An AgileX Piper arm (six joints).
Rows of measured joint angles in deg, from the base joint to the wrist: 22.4, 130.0, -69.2, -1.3, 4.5, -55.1; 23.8, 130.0, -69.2, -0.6, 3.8, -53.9; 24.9, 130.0, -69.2, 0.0, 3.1, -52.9; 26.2, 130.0, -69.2, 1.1, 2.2, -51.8; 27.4, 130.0, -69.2, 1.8, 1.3, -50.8; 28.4, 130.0, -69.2, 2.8, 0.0, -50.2; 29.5, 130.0, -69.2, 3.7, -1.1, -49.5; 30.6, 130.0, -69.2, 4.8, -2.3, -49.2; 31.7, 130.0, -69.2, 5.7, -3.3, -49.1; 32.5, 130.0, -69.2, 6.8, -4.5, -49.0; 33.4, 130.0, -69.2, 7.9, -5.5, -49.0; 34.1, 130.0, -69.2, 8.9, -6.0, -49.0; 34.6, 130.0, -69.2, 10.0, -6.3, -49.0; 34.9, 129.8, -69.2, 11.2, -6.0, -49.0; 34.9, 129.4, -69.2, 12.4, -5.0, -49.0; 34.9, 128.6, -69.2, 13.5, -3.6, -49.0; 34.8, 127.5, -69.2, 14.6, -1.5, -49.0; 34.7, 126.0, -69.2, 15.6, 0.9, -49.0; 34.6, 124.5, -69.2, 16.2, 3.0, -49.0; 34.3, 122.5, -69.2, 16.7, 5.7, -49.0; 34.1, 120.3, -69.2, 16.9, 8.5, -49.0
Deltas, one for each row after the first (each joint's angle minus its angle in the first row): 1.4, 0.0, 0.0, 0.7, -0.7, 1.2; 2.5, 0.0, 0.0, 1.3, -1.4, 2.2; 3.8, 0.0, 0.0, 2.4, -2.3, 3.3; 5.0, 0.0, 0.0, 3.1, -3.2, 4.3; 6.0, 0.0, 0.0, 4.1, -4.5, 4.9; 7.1, 0.0, 0.0, 5.0, -5.6, 5.6; 8.2, 0.0, 0.0, 6.1, -6.8, 5.9; 9.3, 0.0, 0.0, 7.0, -7.8, 6.0; 10.1, 0.0, 0.0, 8.1, -9.0, 6.1; 11.0, 0.0, 0.0, 9.2, -10.0, 6.1; 11.7, 0.0, 0.0, 10.2, -10.5, 6.1; 12.2, 0.0, 0.0, 11.3, -10.8, 6.1; 12.5, -0.2, 0.0, 12.5, -10.5, 6.1; 12.5, -0.6, 0.0, 13.7, -9.5, 6.1; 12.5, -1.4, 0.0, 14.8, -8.1, 6.1; 12.4, -2.5, 0.0, 15.9, -6.0, 6.1; 12.3, -4.0, 0.0, 16.9, -3.6, 6.1; 12.2, -5.5, 0.0, 17.5, -1.5, 6.1; 11.9, -7.5, 0.0, 18.0, 1.2, 6.1; 11.7, -9.7, 0.0, 18.2, 4.0, 6.1
